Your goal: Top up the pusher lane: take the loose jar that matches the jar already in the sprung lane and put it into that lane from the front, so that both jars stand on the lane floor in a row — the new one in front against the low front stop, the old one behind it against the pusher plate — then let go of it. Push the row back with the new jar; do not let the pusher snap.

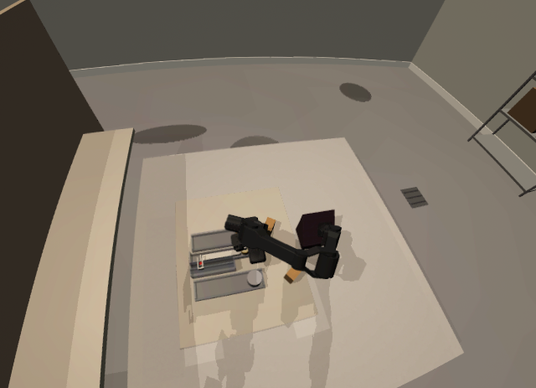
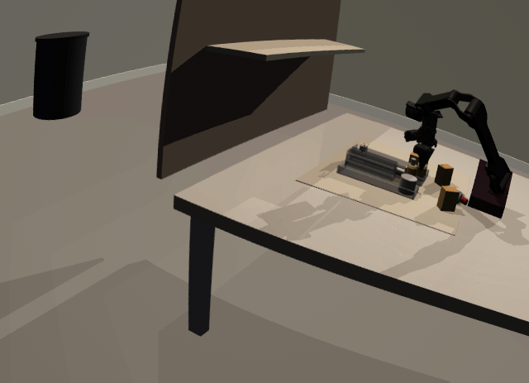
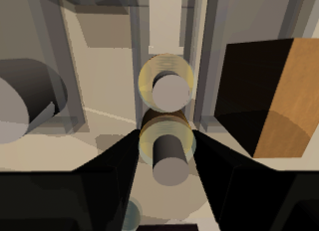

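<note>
Right now the grey lane rack is 15 cm ahead of my gripper tip, 4 cm below it and 3 cm to the left of it. The rest, counted from my gripper tip: red mark 22 cm ahead, 5 cm to the left, 2 cm above.
</note>
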